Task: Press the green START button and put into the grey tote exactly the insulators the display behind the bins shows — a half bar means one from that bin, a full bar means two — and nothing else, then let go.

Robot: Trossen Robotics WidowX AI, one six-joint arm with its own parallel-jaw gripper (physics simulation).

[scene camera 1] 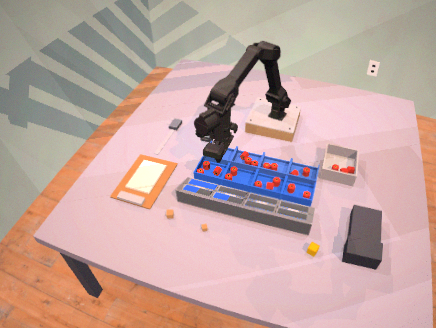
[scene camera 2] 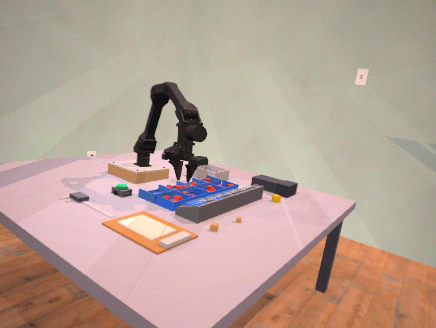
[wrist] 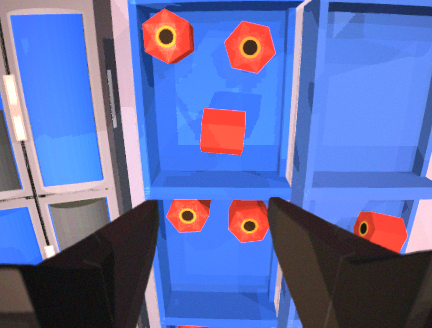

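Note:
My gripper (scene camera 1: 215, 154) (scene camera 2: 184, 179) (wrist: 213, 208) is half open and empty, pointing down above the blue bins (scene camera 1: 240, 187) (scene camera 2: 160, 201) (wrist: 220, 191). In the wrist view two red insulators (wrist: 187, 216) (wrist: 249, 226) show beyond and between the fingertips, below them. The end bin beside it holds three insulators (wrist: 167, 36) (wrist: 250, 47) (wrist: 222, 131). The grey display (scene camera 1: 245, 212) (scene camera 2: 225, 207) has blue bars (wrist: 55, 100) in its left two windows. The grey tote (scene camera 1: 337, 176) (scene camera 2: 212, 173) holds a few red insulators (scene camera 1: 351, 170). The green START button (scene camera 2: 121, 187) is hidden in scene camera 1.
A dark block (scene camera 1: 365, 235) (scene camera 2: 274, 185) and a yellow cube (scene camera 1: 313, 248) (scene camera 2: 276, 198) lie to the right. Two small orange cubes (scene camera 1: 170, 214) (scene camera 1: 204, 227) lie in front of the display. An orange board (scene camera 1: 152, 197) and a grey-headed tool (scene camera 1: 175, 123) (scene camera 2: 79, 197) lie left.

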